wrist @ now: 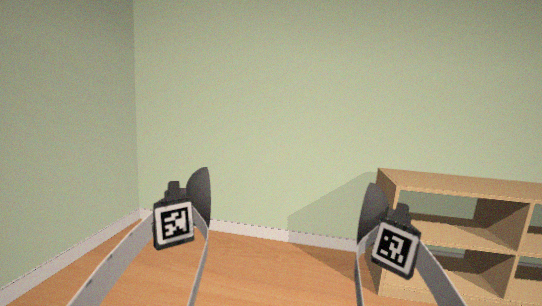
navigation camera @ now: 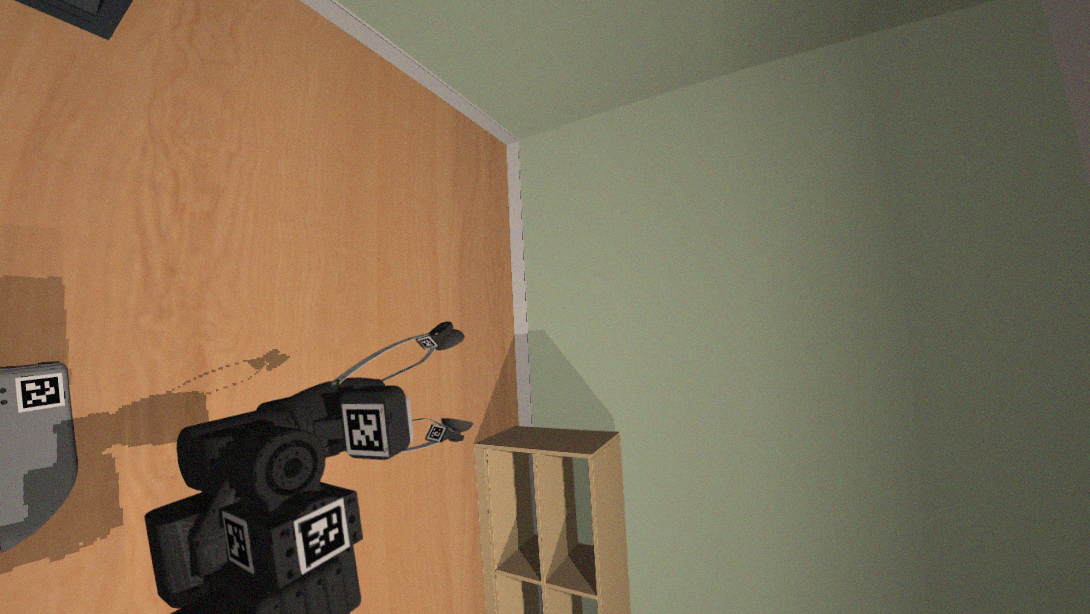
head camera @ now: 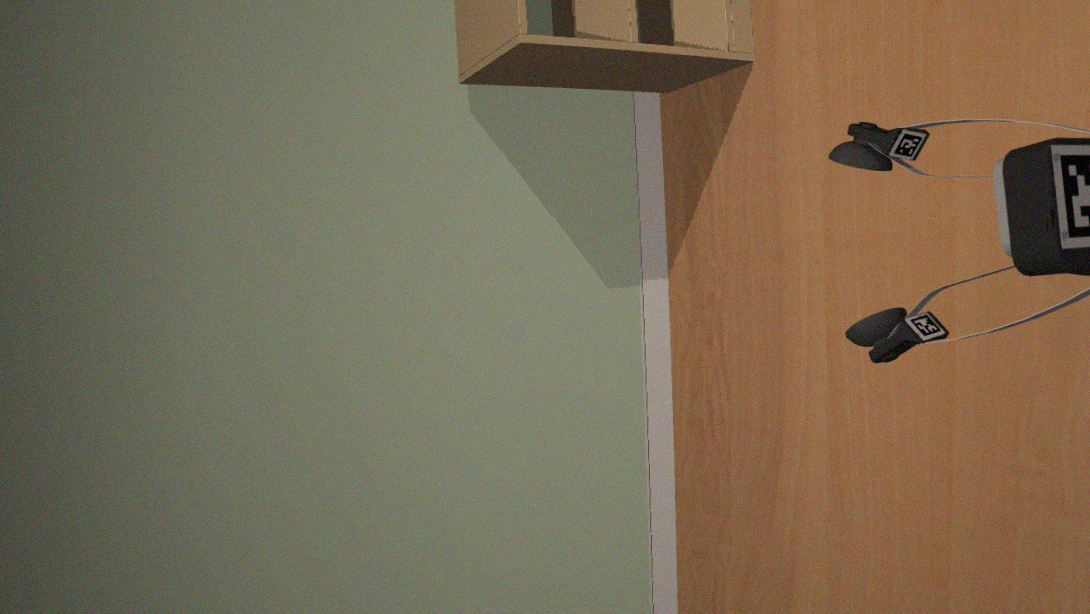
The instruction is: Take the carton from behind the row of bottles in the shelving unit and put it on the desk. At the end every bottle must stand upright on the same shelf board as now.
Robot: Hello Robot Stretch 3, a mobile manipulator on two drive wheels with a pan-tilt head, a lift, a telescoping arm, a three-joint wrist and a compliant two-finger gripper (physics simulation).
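Frame: origin at the robot's base, x ahead, y left, z up, level; millimetres.
Seen in the pictures: gripper, between the fingertips: (navigation camera: 462,378) (head camera: 847,245).
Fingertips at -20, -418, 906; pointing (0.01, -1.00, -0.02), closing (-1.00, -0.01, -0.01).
A point is followed by its place in that frame, as x, y, z.
My gripper (head camera: 868,241) @(-20, -418, 906) (navigation camera: 453,381) @(-20, -418, 906) (wrist: 285,196) @(-20, -418, 906) is open, with its two fingertips wide apart and no object between them. It is held above the wooden floor, facing the green wall. The carton, the row of bottles and the dark shelving unit that holds them cannot be made out in these views. No desk can be made out either.
A light wooden cubby shelf (head camera: 594,64) @(-548, -1627, 367) (navigation camera: 549,440) @(-549, -1644, 337) (wrist: 465,184) stands against the wall, to the right in the wrist view. A room corner is at the left there. A dark edge of something (navigation camera: 83,13) @(809, -216, 63) shows at the navigation view's top left.
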